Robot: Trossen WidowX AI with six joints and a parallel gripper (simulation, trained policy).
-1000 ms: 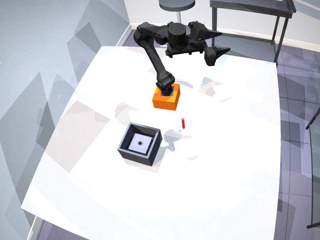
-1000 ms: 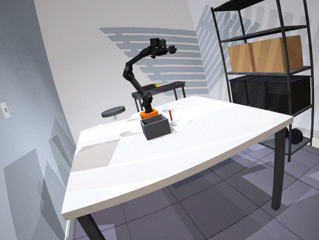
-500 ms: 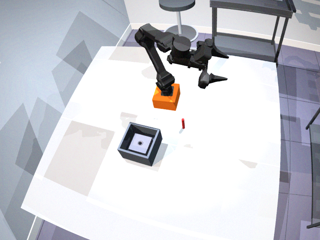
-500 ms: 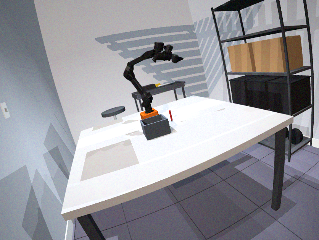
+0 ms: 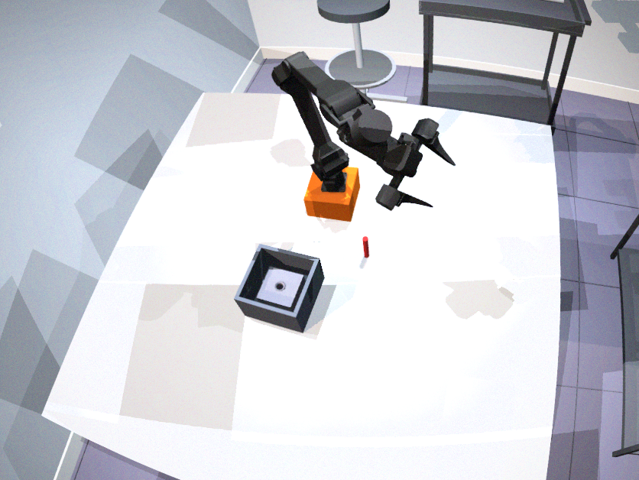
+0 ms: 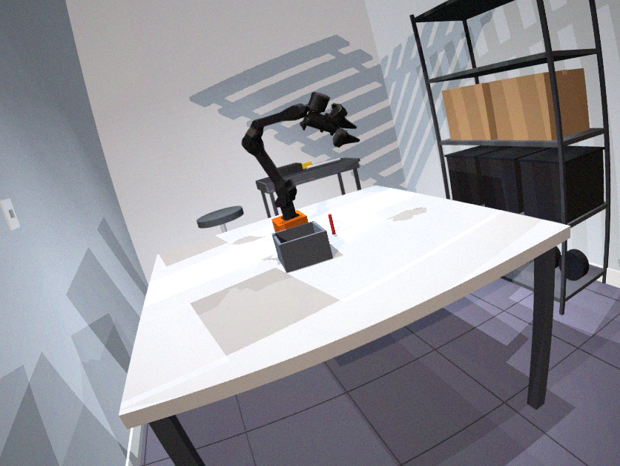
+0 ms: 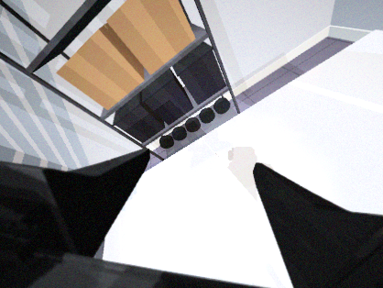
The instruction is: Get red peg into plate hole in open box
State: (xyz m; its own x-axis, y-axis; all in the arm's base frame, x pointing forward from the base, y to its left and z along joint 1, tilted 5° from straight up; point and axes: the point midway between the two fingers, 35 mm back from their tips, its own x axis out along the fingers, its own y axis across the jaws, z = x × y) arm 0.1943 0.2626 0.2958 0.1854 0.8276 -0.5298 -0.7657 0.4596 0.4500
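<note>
Now: the red peg 5 cm behind my gripper tip, 17 cm to the right of it and 32 cm below it. Also, from my gripper tip: dark grey box (9 cm ahead, 36 cm to the right, 33 cm below); plate (9 cm ahead, 36 cm to the right, 31 cm below).
</note>
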